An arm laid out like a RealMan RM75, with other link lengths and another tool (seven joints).
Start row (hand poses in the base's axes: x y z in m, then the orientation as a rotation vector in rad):
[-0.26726, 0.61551, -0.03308, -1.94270, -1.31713, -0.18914]
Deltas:
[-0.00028, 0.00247, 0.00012, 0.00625, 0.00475, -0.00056]
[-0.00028, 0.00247, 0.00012, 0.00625, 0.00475, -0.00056]
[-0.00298, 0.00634, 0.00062, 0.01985, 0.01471, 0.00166]
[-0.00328, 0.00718, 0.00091, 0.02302, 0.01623, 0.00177]
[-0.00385, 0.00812, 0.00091, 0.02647, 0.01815, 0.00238]
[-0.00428, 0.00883, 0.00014, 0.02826, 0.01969, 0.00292]
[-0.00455, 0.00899, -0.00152, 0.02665, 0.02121, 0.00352]
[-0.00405, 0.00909, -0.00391, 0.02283, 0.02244, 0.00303]
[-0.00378, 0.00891, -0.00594, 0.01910, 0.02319, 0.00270]
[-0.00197, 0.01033, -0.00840, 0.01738, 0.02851, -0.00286]
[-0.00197, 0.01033, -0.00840, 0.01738, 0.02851, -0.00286]
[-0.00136, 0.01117, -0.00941, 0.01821, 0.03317, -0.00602]
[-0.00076, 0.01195, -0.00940, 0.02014, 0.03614, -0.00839]
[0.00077, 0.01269, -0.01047, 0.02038, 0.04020, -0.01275]
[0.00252, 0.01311, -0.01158, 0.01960, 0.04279, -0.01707]
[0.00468, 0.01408, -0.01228, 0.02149, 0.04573, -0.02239]
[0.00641, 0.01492, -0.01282, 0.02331, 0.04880, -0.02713]
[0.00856, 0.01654, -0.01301, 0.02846, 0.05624, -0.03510]
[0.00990, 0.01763, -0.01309, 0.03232, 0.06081, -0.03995]
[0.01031, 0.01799, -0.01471, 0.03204, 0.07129, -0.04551]
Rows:
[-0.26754, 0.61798, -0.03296, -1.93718, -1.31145, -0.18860]
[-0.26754, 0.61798, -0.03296, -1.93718, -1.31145, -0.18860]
[-0.27024, 0.62185, -0.03246, -1.92286, -1.30260, -0.18610]
[-0.27054, 0.62269, -0.03217, -1.91992, -1.30068, -0.18651]
[-0.27111, 0.62363, -0.03217, -1.91634, -1.29887, -0.18646]
[-0.27154, 0.62434, -0.03294, -1.91425, -1.29779, -0.18578]
[-0.27181, 0.62450, -0.03460, -1.91496, -1.29790, -0.18299]
[-0.27131, 0.62460, -0.03699, -1.91831, -1.29791, -0.17965]
[-0.27104, 0.62442, -0.03902, -1.92154, -1.29834, -0.17675]
[-0.26923, 0.62584, -0.04148, -1.92601, -1.29022, -0.17314]
[-0.26923, 0.62584, -0.04148, -1.92601, -1.29022, -0.17314]
[-0.26862, 0.62668, -0.04249, -1.92679, -1.28394, -0.17060]
[-0.26802, 0.62746, -0.04248, -1.92635, -1.27915, -0.17003]
[-0.26649, 0.62820, -0.04355, -1.92850, -1.27232, -0.16831]
[-0.26474, 0.62862, -0.04466, -1.93169, -1.26681, -0.16737]
[-0.26258, 0.62959, -0.04536, -1.93327, -1.25926, -0.16824]
[-0.26085, 0.63043, -0.04590, -1.93447, -1.25220, -0.16866]
[-0.25870, 0.63205, -0.04609, -1.93435, -1.23819, -0.16841]
[-0.25736, 0.63314, -0.04617, -1.93364, -1.22940, -0.16866]
[-0.25695, 0.63350, -0.04779, -1.93587, -1.21745, -0.16090]

